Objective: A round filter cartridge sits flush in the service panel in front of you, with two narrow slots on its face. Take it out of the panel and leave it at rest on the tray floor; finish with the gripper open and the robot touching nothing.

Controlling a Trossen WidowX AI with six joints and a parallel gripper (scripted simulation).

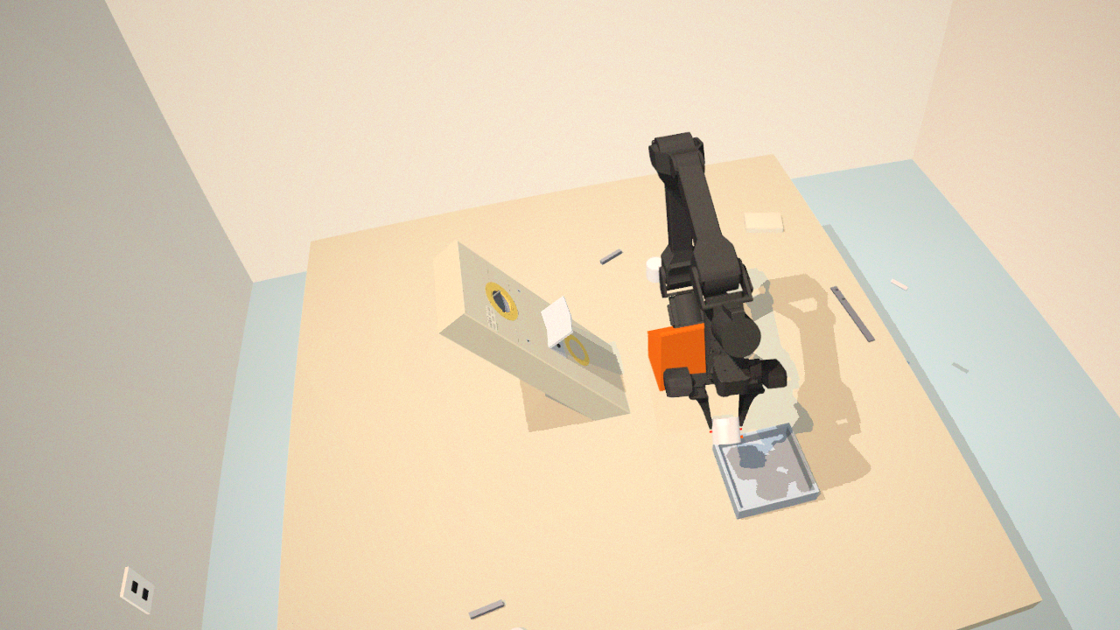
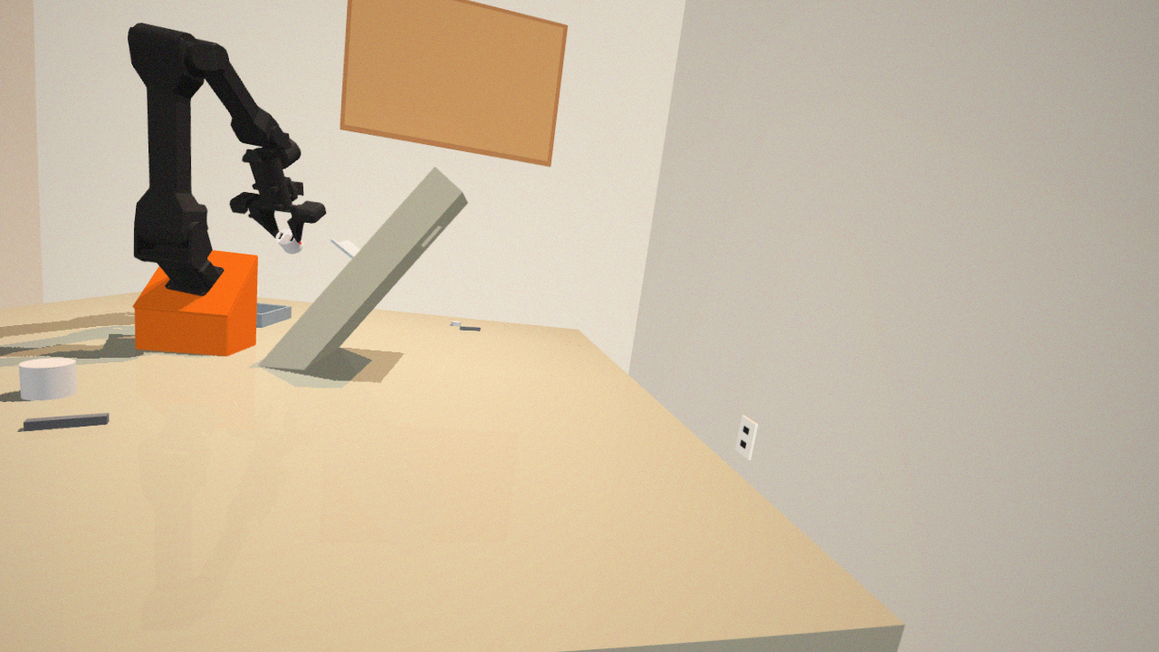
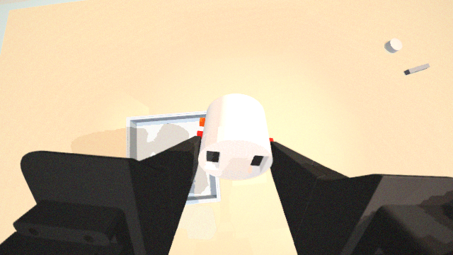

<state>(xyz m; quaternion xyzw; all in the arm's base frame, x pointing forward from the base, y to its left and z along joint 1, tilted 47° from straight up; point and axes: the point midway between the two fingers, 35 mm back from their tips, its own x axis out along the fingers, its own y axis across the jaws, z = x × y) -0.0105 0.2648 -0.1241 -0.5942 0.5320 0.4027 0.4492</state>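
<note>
Now: the grey tray 90 mm behind my gripper tip, 10 mm to the right of it and 190 mm below it. Round my gripper tip: flat block (270 mm behind, 690 mm to the right, 200 mm below); then white round filter cartridge (right at my gripper tip).
</note>
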